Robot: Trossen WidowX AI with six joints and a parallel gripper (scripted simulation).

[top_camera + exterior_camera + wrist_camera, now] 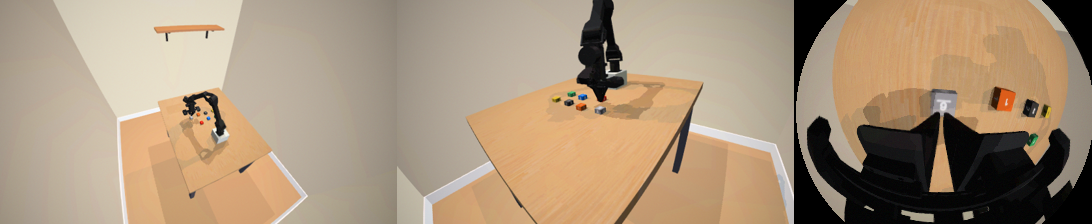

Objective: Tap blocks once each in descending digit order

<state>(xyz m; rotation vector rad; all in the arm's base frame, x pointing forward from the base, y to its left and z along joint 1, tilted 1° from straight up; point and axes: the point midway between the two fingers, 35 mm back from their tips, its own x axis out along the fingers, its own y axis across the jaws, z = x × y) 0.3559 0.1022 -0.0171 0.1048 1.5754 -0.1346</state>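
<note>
Right now the grey block is 3 cm below my gripper tip. Round my gripper tip: orange block 10 cm to the right, 3 cm below; black block 2 cm behind, 19 cm to the right, 3 cm below; red block 12 cm behind, 6 cm to the right, 3 cm below.
</note>
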